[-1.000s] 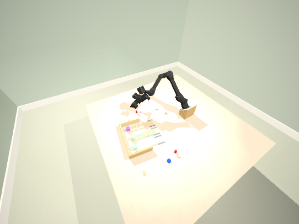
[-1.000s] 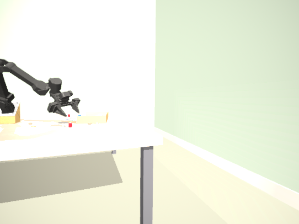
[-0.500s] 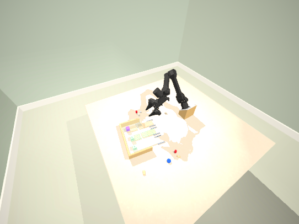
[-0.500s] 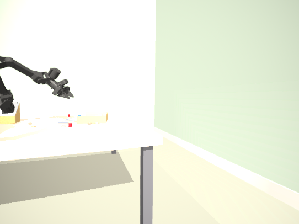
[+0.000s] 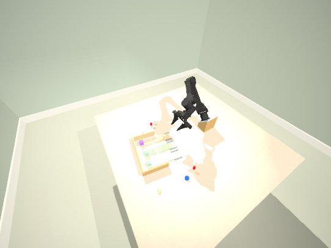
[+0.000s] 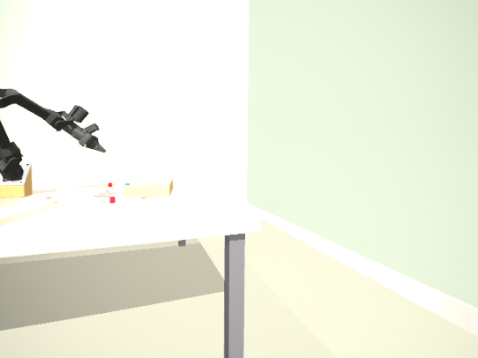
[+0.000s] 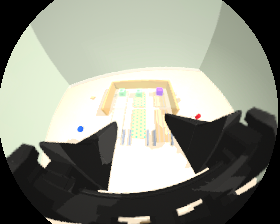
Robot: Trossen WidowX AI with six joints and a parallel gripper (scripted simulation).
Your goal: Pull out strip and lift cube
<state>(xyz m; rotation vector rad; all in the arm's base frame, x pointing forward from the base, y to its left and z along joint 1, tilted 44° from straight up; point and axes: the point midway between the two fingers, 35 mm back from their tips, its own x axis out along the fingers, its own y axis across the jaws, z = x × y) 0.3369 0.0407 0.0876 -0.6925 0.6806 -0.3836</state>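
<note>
Right now my gripper tip is 80 mm short of the teal-dotted strip, 10 mm to the left of it and 190 mm above it.
</note>
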